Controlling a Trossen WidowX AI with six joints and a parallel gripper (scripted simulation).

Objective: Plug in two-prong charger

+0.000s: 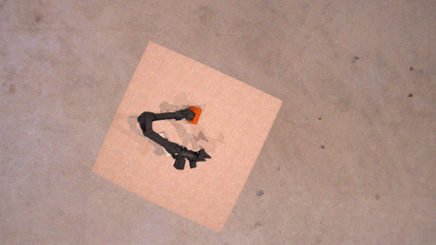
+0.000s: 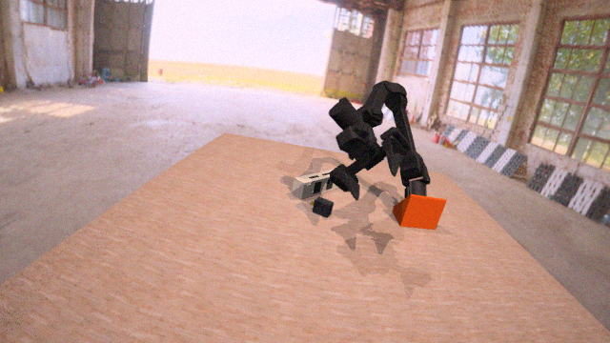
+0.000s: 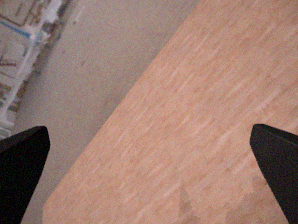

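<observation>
Right now the two-prong charger is 220 mm to the right of my gripper tip, 170 mm below it and 90 mm ahead of it.
</observation>
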